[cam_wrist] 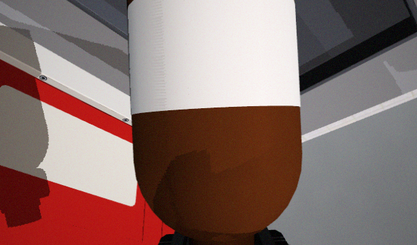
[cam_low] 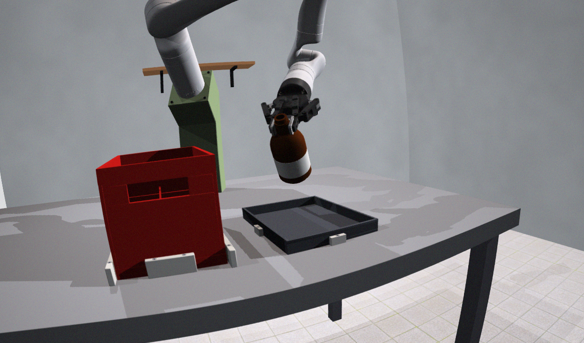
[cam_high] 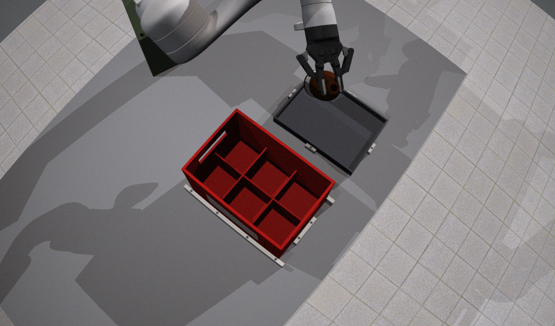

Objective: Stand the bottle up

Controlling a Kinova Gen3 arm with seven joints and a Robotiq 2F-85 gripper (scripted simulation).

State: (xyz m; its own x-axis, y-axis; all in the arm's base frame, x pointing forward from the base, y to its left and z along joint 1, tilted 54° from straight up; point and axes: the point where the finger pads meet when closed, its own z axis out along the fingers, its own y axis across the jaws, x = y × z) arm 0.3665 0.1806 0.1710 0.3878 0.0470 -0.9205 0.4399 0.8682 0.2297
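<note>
Now: the bottle 40 mm below my hand, 20 mm to the left of it and 20 mm behind it. The rest, counted from my hand: red crate: 260 mm to the right, 120 mm below, 20 mm behind; tray: 190 mm below, 20 mm to the left, 20 mm ahead.
</note>
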